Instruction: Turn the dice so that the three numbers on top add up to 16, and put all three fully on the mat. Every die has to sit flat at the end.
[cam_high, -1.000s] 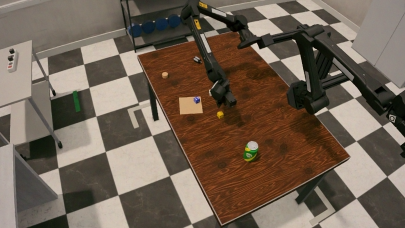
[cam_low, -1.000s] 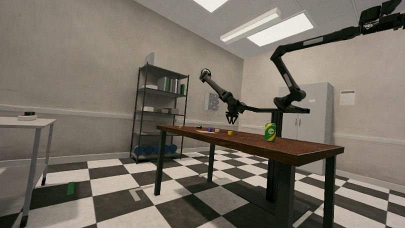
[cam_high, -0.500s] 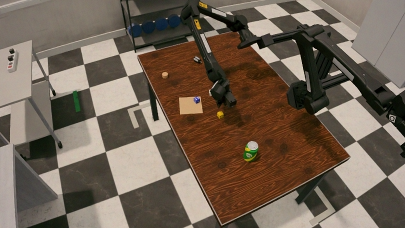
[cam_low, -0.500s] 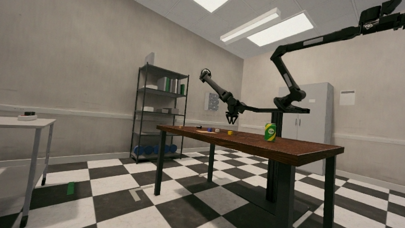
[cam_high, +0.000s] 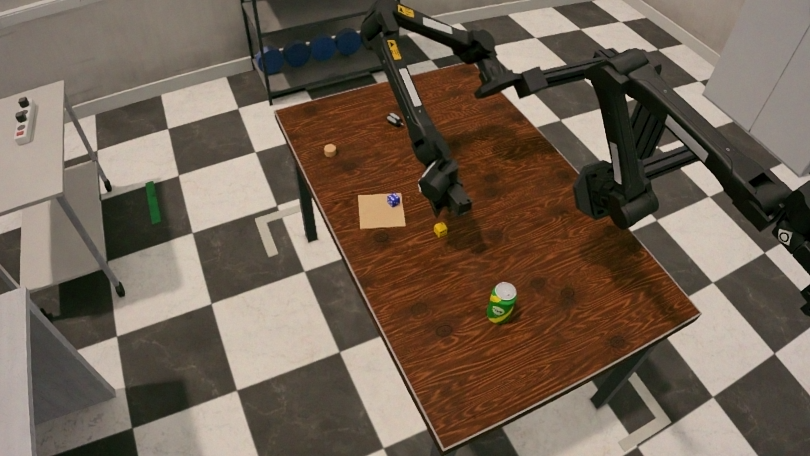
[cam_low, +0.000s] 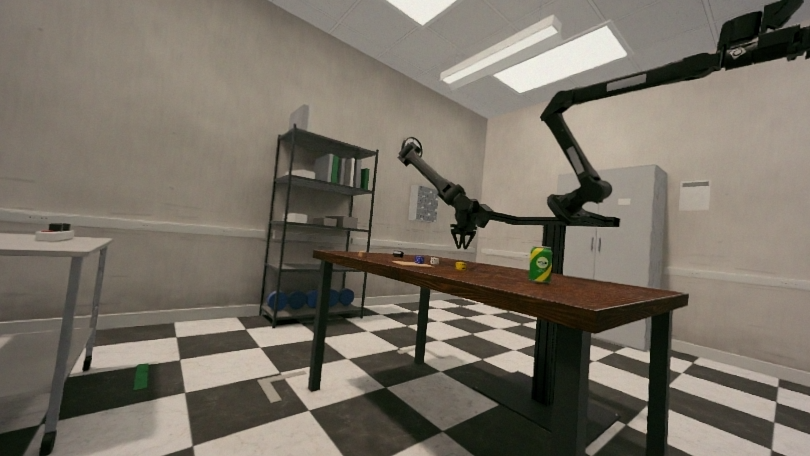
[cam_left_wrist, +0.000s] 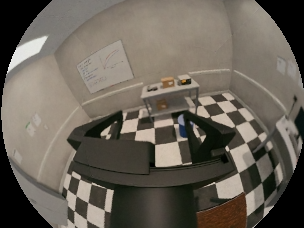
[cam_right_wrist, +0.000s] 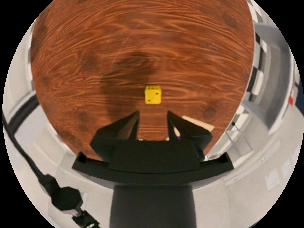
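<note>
My right gripper is now 80 mm above the yellow die. The rest, counted from my right hand: tan mat 130 mm ahead, 160 mm to the right, 90 mm below; blue die 80 mm ahead, 170 mm to the right, 80 mm below; white die 40 mm behind, 190 mm to the right, 80 mm below.
</note>
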